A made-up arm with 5 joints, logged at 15 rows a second.
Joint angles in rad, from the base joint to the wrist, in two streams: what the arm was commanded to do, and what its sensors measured. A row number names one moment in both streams.
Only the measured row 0 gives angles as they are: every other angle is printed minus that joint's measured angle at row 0.
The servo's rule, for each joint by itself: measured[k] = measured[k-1] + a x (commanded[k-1-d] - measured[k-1]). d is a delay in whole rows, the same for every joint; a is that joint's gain. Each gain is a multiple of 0.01, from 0.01 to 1. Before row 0 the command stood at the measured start. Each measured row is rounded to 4 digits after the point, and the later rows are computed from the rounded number. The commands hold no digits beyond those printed.
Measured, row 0: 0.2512 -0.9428 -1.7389 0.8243 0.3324
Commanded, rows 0 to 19: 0.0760 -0.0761 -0.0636 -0.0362 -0.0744; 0.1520 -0.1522 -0.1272 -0.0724 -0.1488; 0.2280 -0.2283 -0.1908 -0.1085 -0.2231; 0.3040 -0.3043 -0.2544 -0.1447 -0.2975; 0.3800 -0.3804 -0.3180 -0.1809 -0.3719; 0.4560 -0.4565 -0.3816 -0.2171 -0.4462; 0.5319 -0.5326 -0.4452 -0.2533 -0.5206; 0.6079 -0.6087 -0.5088 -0.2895 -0.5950; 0.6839 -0.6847 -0.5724 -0.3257 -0.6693; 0.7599 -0.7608 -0.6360 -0.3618 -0.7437; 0.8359 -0.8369 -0.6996 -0.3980 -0.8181; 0.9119 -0.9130 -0.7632 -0.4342 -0.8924; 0.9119 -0.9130 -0.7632 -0.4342 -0.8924; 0.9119 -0.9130 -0.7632 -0.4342 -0.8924; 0.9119 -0.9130 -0.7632 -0.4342 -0.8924; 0.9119 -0.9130 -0.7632 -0.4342 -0.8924; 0.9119 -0.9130 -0.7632 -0.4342 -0.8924; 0.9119 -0.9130 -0.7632 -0.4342 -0.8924; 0.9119 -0.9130 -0.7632 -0.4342 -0.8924; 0.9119 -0.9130 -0.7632 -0.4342 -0.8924
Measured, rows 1 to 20: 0.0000 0.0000 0.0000 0.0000 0.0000; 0.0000 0.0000 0.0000 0.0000 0.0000; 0.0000 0.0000 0.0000 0.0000 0.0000; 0.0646 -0.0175 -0.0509 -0.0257 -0.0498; 0.1389 -0.0485 -0.1119 -0.0589 -0.1161; 0.2146 -0.0899 -0.1750 -0.0941 -0.1878; 0.2906 -0.1392 -0.2385 -0.1300 -0.2613; 0.3666 -0.1947 -0.3021 -0.1661 -0.3354; 0.4426 -0.2549 -0.3657 -0.2023 -0.4096; 0.5185 -0.3188 -0.4293 -0.2385 -0.4840; 0.5945 -0.3855 -0.4929 -0.2747 -0.5584; 0.6705 -0.4543 -0.5565 -0.3109 -0.6327; 0.7465 -0.5248 -0.6201 -0.3470 -0.7071; 0.8225 -0.5966 -0.6837 -0.3832 -0.7815; 0.8985 -0.6694 -0.7473 -0.4194 -0.8558; 0.9099 -0.7254 -0.7600 -0.4299 -0.8803; 0.9116 -0.7685 -0.7626 -0.4330 -0.8884; 0.9119 -0.8017 -0.7631 -0.4339 -0.8911; 0.9119 -0.8273 -0.7632 -0.4341 -0.8920; 0.9119 -0.8470 -0.7632 -0.4342 -0.8923
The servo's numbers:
d 3
a 0.85 0.23 0.80 0.71 0.67

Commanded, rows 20 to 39: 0.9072 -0.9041 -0.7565 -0.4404 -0.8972; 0.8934 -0.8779 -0.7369 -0.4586 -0.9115; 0.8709 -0.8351 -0.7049 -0.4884 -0.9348; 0.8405 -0.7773 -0.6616 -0.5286 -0.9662; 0.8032 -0.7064 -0.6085 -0.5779 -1.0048; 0.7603 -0.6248 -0.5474 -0.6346 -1.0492; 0.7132 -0.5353 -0.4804 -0.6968 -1.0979; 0.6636 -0.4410 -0.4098 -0.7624 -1.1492; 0.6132 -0.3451 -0.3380 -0.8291 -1.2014; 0.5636 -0.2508 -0.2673 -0.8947 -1.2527; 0.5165 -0.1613 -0.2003 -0.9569 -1.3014; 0.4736 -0.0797 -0.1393 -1.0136 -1.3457; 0.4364 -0.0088 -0.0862 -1.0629 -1.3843; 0.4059 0.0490 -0.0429 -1.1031 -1.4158; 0.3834 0.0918 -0.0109 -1.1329 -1.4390; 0.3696 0.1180 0.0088 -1.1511 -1.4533; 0.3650 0.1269 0.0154 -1.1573 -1.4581; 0.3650 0.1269 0.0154 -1.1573 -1.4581; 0.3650 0.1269 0.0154 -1.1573 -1.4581; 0.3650 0.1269 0.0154 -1.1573 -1.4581
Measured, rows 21 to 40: 0.9119 -0.8622 -0.7632 -0.4342 -0.8924; 0.9119 -0.8739 -0.7632 -0.4342 -0.8924; 0.9119 -0.8829 -0.7632 -0.4342 -0.8924; 0.9079 -0.8878 -0.7578 -0.4386 -0.8956; 0.8956 -0.8855 -0.7411 -0.4528 -0.9063; 0.8746 -0.8739 -0.7121 -0.4781 -0.9254; 0.8456 -0.8517 -0.6717 -0.5140 -0.9527; 0.8096 -0.8183 -0.6211 -0.5594 -0.9876; 0.7677 -0.7738 -0.5621 -0.6128 -1.0289; 0.7214 -0.7189 -0.4967 -0.6724 -1.0751; 0.6723 -0.6550 -0.4272 -0.7363 -1.1247; 0.6221 -0.5837 -0.3558 -0.8022 -1.1761; 0.5724 -0.5071 -0.2850 -0.8679 -1.2274; 0.5249 -0.4276 -0.2172 -0.9311 -1.2770; 0.4813 -0.3476 -0.1549 -0.9897 -1.3230; 0.4431 -0.2697 -0.0999 -1.0417 -1.3641; 0.4115 -0.1964 -0.0543 -1.0853 -1.3987; 0.3876 -0.1301 -0.0196 -1.1191 -1.4257; 0.3723 -0.0730 0.0031 -1.1418 -1.4442; 0.3661 -0.0270 0.0129 -1.1528 -1.4535
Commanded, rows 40 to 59: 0.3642 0.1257 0.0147 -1.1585 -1.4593; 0.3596 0.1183 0.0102 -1.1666 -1.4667; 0.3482 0.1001 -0.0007 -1.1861 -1.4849; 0.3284 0.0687 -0.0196 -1.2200 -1.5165; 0.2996 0.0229 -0.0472 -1.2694 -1.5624; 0.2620 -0.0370 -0.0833 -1.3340 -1.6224; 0.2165 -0.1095 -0.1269 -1.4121 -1.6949; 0.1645 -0.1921 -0.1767 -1.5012 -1.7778; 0.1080 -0.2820 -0.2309 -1.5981 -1.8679; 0.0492 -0.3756 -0.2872 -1.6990 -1.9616; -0.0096 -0.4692 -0.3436 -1.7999 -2.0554; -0.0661 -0.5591 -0.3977 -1.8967 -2.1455; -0.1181 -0.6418 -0.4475 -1.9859 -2.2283; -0.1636 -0.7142 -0.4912 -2.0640 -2.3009; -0.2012 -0.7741 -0.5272 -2.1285 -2.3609; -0.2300 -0.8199 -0.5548 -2.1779 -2.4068; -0.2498 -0.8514 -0.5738 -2.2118 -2.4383; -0.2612 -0.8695 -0.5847 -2.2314 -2.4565; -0.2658 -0.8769 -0.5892 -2.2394 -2.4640; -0.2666 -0.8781 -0.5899 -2.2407 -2.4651
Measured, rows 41 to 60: 0.3652 0.0084 0.0149 -1.1560 -1.4566; 0.3650 0.0357 0.0153 -1.1569 -1.4576; 0.3650 0.0567 0.0154 -1.1572 -1.4579; 0.3643 0.0726 0.0148 -1.1581 -1.4588; 0.3603 0.0831 0.0111 -1.1641 -1.4641; 0.3500 0.0870 0.0017 -1.1797 -1.4780; 0.3316 0.0828 -0.0153 -1.2083 -1.5038; 0.3044 0.0690 -0.0408 -1.2517 -1.5431; 0.2684 0.0446 -0.0748 -1.3101 -1.5962; 0.2243 0.0092 -0.1165 -1.3825 -1.6623; 0.1735 -0.0371 -0.1647 -1.4668 -1.7397; 0.1178 -0.0934 -0.2177 -1.5600 -1.8256; 0.0595 -0.1583 -0.2733 -1.6587 -1.9167; 0.0008 -0.2298 -0.3295 -1.7590 -2.0096; -0.0561 -0.3055 -0.3841 -1.8568 -2.1007; -0.1088 -0.3828 -0.4348 -1.9485 -2.1862; -0.1554 -0.4590 -0.4799 -2.0305 -2.2630; -0.1943 -0.5315 -0.5177 -2.1001 -2.3286; -0.2246 -0.5978 -0.5474 -2.1553 -2.3810; -0.2460 -0.6561 -0.5685 -2.1954 -2.4194
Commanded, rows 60 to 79: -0.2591 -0.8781 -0.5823 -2.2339 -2.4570; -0.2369 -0.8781 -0.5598 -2.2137 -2.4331; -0.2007 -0.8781 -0.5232 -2.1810 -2.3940; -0.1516 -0.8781 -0.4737 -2.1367 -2.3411; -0.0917 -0.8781 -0.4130 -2.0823 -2.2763; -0.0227 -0.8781 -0.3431 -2.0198 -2.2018; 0.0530 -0.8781 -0.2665 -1.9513 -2.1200; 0.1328 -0.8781 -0.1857 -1.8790 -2.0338; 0.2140 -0.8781 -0.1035 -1.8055 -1.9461; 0.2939 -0.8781 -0.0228 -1.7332 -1.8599; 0.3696 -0.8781 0.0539 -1.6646 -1.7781; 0.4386 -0.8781 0.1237 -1.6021 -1.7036; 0.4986 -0.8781 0.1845 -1.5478 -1.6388; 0.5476 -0.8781 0.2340 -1.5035 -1.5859; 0.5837 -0.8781 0.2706 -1.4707 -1.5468; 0.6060 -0.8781 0.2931 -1.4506 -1.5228; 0.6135 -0.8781 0.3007 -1.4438 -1.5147; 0.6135 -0.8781 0.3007 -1.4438 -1.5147; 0.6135 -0.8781 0.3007 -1.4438 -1.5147; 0.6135 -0.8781 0.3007 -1.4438 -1.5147
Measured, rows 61 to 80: -0.2589 -0.7052 -0.5815 -2.2210 -2.4443; -0.2648 -0.7447 -0.5877 -2.2341 -2.4575; -0.2663 -0.7754 -0.5895 -2.2388 -2.4626; -0.2602 -0.7990 -0.5837 -2.2353 -2.4588; -0.2404 -0.8172 -0.5646 -2.2200 -2.4416; -0.2067 -0.8312 -0.5315 -2.1923 -2.4097; -0.1599 -0.8420 -0.4853 -2.1528 -2.3637; -0.1019 -0.8503 -0.4275 -2.1027 -2.3051; -0.0346 -0.8567 -0.3600 -2.0438 -2.2359; 0.0399 -0.8616 -0.2852 -1.9781 -2.1582; 0.1189 -0.8654 -0.2056 -1.9077 -2.0749; 0.1997 -0.8683 -0.1239 -1.8351 -1.9886; 0.2798 -0.8706 -0.0430 -1.7628 -1.9024; 0.3561 -0.8723 0.0345 -1.6931 -1.8191; 0.4262 -0.8736 0.1059 -1.6285 -1.7417; 0.4877 -0.8746 0.1688 -1.5712 -1.6728; 0.5386 -0.8754 0.2210 -1.5231 -1.6146; 0.5769 -0.8760 0.2607 -1.4859 -1.5692; 0.6016 -0.8765 0.2866 -1.4608 -1.5381; 0.6117 -0.8769 0.2979 -1.4487 -1.5224
